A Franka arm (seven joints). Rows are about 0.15 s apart.
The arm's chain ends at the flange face. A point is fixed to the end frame.
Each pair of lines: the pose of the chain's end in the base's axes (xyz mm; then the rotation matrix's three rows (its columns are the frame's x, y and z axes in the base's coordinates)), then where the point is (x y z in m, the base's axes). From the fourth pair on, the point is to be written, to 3 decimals.
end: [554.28 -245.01 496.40], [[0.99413 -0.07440 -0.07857], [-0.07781 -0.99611 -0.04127], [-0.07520 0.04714 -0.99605]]
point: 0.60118 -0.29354 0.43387
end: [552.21 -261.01 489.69], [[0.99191 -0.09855 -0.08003], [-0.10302 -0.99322 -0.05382], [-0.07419 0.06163 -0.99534]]
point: 0.59789 -0.31156 0.42787
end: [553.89 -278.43 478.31], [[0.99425 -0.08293 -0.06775], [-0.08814 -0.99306 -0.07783], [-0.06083 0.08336 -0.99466]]
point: 0.60109 -0.32961 0.41817
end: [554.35 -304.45 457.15], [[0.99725 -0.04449 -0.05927], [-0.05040 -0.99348 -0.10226], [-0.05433 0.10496 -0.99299]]
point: 0.604 -0.355 0.398
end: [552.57 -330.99 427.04], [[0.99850 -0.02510 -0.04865], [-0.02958 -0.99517 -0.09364], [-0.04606 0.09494 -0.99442]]
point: 0.604 -0.380 0.368
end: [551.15 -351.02 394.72], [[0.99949 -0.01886 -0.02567], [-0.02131 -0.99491 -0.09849], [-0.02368 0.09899 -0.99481]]
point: 0.604 -0.400 0.337
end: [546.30 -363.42 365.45], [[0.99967 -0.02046 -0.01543], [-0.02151 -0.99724 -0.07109], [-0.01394 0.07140 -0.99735]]
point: 0.600 -0.411 0.307
